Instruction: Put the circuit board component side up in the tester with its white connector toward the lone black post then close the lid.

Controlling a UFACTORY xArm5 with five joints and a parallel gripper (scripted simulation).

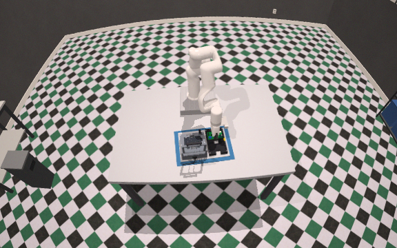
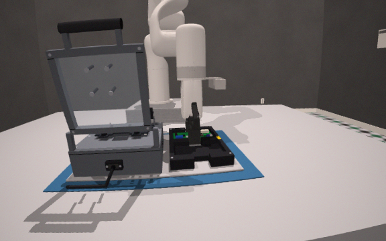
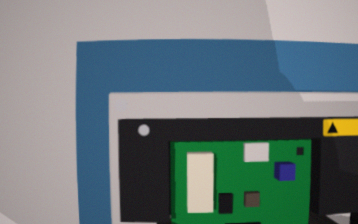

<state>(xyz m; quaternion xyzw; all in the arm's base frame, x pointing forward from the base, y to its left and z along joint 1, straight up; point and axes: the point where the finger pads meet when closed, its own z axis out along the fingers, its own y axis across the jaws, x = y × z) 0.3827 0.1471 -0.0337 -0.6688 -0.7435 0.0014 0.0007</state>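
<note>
Right now my hand is 110 mm to the left of the black block, 60 mm below it and 10 mm short of it. Round my hand: green circuit board: right at my hand; then clear lid: 200 mm ahead, 160 mm above, 150 mm to the right; then grey tester: 120 mm to the right, 110 mm ahead, 90 mm above.
</note>
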